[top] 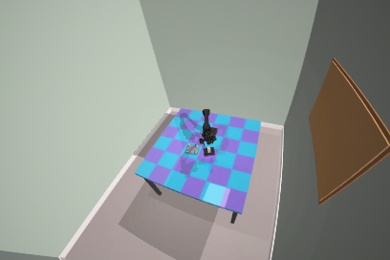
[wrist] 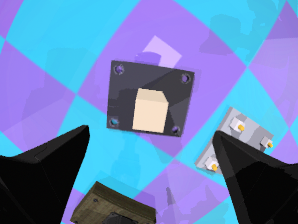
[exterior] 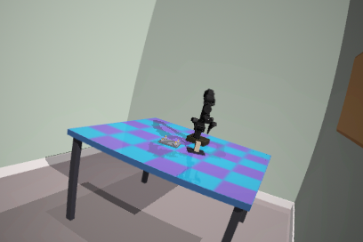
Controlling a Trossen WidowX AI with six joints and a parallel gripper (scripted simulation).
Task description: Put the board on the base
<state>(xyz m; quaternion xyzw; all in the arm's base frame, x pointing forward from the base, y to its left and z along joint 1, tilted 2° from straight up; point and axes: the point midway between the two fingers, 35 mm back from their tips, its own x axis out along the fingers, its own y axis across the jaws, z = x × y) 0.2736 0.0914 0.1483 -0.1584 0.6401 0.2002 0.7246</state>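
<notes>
My gripper tip is 130 mm above the flat black board, 10 mm to the left of it and 10 mm past it. From my gripper tip the other things lie so: grey base: 220 mm to the right, 140 mm below, 10 mm ahead.
</notes>
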